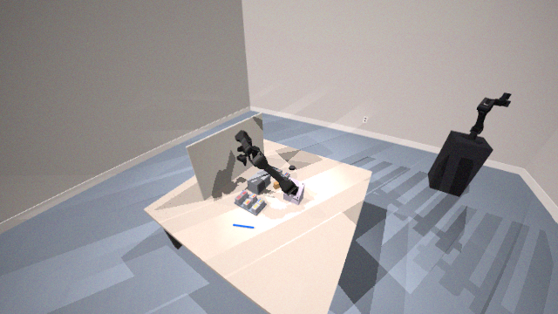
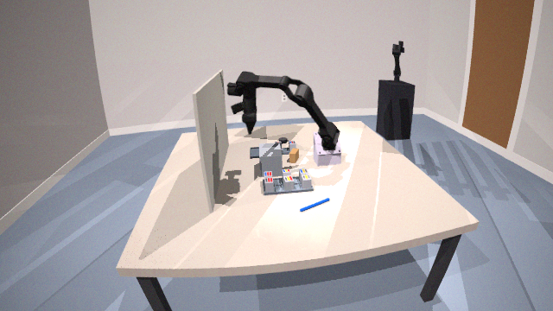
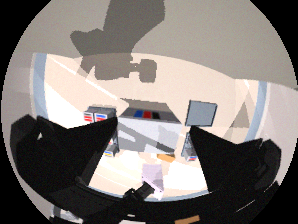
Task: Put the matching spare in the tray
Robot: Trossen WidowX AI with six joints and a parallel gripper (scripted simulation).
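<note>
The spare is 220 mm behind my gripper tip, 180 mm to the right of it and 150 mm below it. From my gripper tip the other things lie so: beige panel: 150 mm ahead, 30 mm above, 10 mm to the right; then grey mounted unit: 140 mm below, 90 mm behind, 10 mm to the left; then flat grey tray: 200 mm to the right, 190 mm below, 40 mm behind.
</note>
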